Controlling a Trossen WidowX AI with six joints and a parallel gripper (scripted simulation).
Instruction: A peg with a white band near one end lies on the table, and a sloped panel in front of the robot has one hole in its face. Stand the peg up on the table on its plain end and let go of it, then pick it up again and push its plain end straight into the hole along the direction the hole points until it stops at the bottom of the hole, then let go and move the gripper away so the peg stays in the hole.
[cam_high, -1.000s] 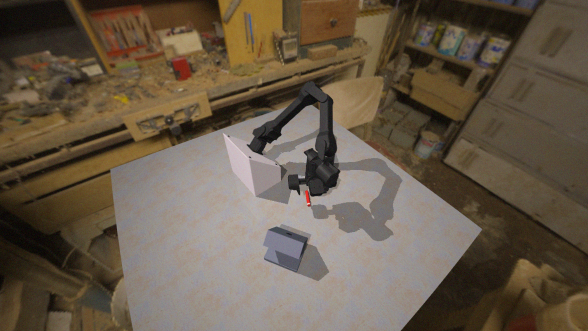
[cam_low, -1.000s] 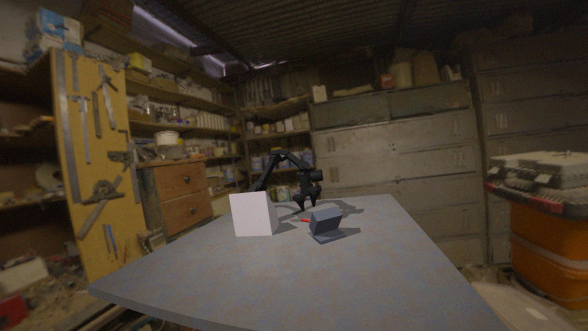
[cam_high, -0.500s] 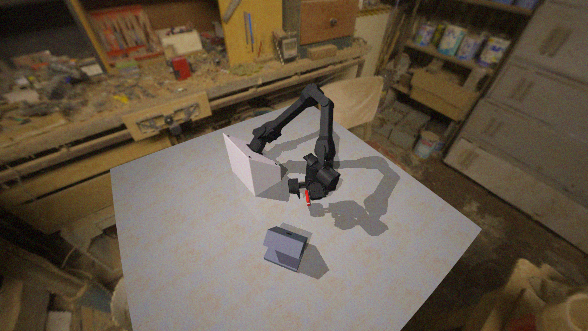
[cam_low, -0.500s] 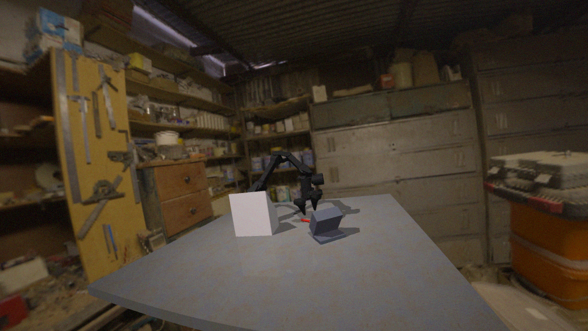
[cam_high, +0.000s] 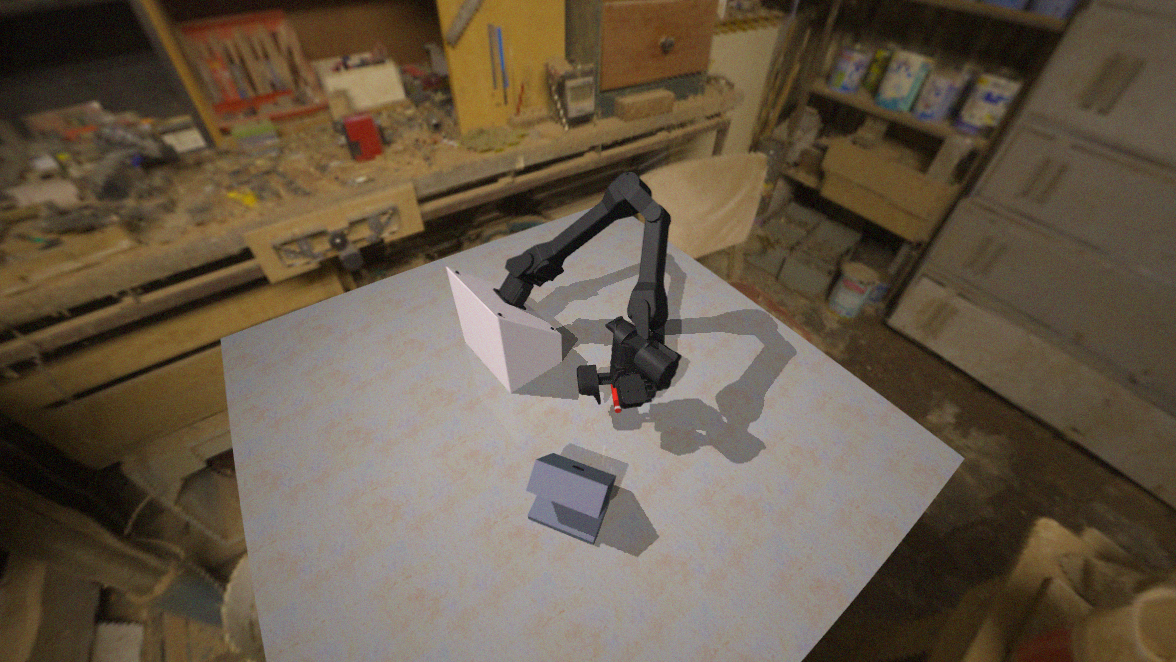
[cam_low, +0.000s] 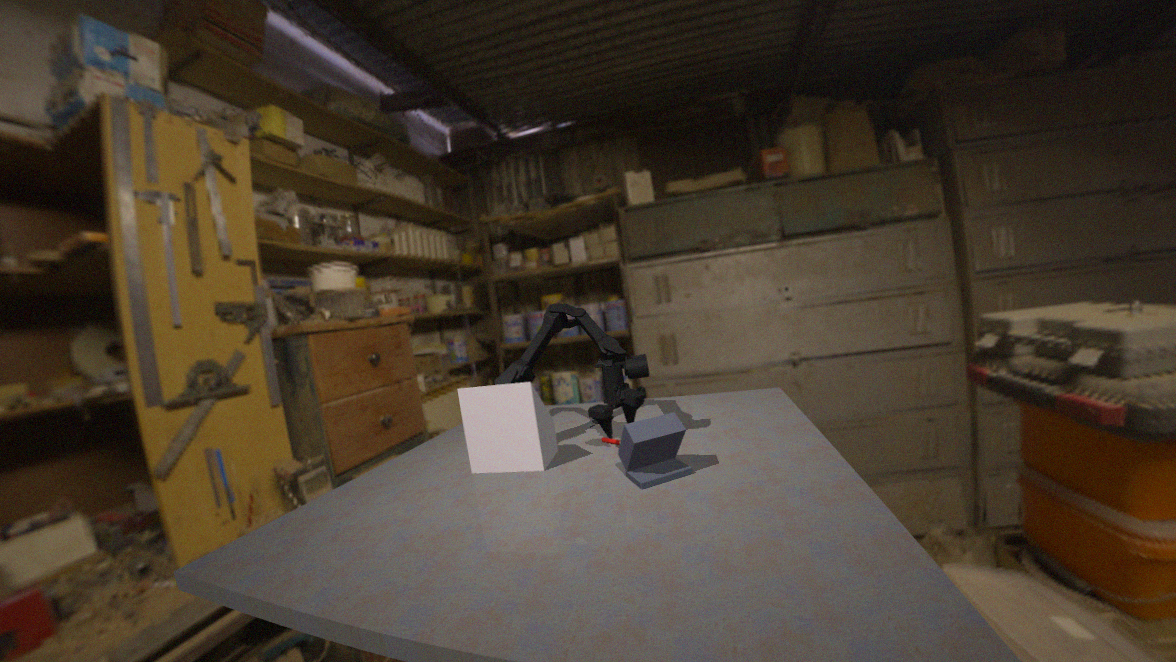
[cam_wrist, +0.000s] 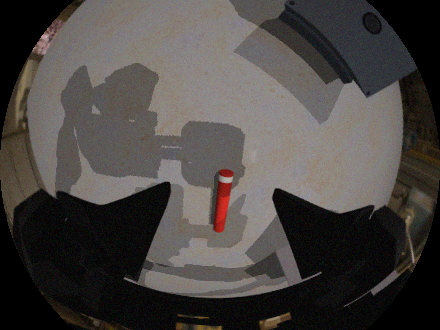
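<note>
The red peg lies 3 cm below my gripper tip, 2 cm behind it and 1 cm to the left of it. From my gripper tip the other things lie so: grey sloped panel: 20 cm to the right, 11 cm ahead, 4 cm above.
</note>
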